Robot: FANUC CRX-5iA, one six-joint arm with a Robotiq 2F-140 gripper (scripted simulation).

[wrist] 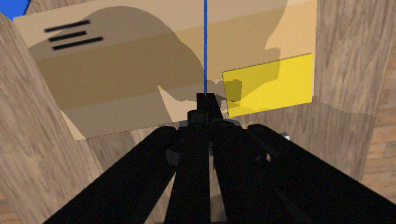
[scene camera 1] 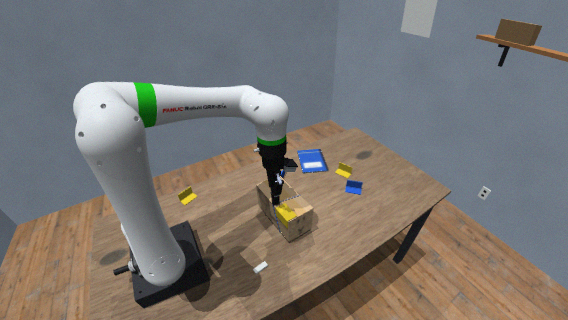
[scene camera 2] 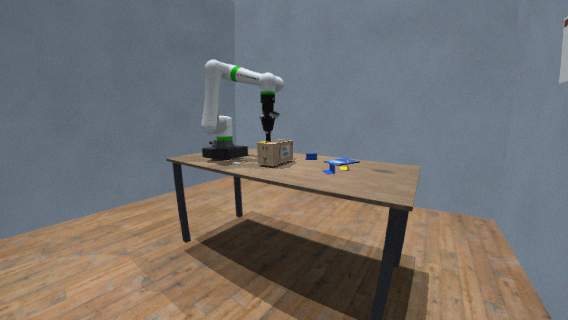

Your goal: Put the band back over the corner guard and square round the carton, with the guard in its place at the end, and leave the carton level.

Labels:
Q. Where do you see a brown carton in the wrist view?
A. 108, 74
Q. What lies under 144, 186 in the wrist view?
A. My gripper.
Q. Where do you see a brown carton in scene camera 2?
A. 268, 153

